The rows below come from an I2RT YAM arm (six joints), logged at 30 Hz.
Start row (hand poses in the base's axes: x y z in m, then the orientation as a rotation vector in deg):
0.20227, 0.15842, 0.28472, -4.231, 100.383, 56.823
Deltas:
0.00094, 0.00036, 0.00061, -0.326, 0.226, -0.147
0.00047, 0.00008, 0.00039, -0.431, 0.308, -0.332
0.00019, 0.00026, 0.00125, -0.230, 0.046, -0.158
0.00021, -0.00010, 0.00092, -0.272, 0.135, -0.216
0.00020, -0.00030, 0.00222, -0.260, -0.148, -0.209
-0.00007, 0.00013, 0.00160, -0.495, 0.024, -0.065
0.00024, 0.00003, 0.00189, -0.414, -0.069, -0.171
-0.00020, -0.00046, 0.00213, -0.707, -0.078, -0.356
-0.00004, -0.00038, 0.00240, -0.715, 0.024, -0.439
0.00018, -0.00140, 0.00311, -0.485, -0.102, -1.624
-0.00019, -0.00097, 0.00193, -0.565, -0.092, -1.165
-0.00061, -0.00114, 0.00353, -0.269, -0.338, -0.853
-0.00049, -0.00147, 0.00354, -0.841, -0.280, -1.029
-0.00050, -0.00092, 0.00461, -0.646, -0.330, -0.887
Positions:
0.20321, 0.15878, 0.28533, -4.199, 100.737, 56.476
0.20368, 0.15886, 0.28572, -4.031, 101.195, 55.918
0.20387, 0.15912, 0.28697, -4.015, 101.333, 55.611
0.20408, 0.15902, 0.28789, -3.931, 101.566, 55.242
0.20428, 0.15872, 0.29011, -3.979, 101.533, 54.835
0.20421, 0.15885, 0.29171, -4.225, 101.789, 54.357
0.20445, 0.15888, 0.29360, -4.367, 101.907, 53.856
0.20425, 0.15842, 0.29573, -4.534, 102.134, 52.962
0.20421, 0.15804, 0.29813, -4.586, 102.446, 52.019
0.20439, 0.15664, 0.30124, -3.481, 102.399, 50.411
0.20420, 0.15567, 0.30317, -2.839, 102.434, 49.061
0.20359, 0.15453, 0.30670, -2.391, 102.138, 48.158
0.20310, 0.15306, 0.31024, -2.136, 102.113, 46.631
0.20260, 0.15214, 0.31485, -1.901, 101.967, 45.373

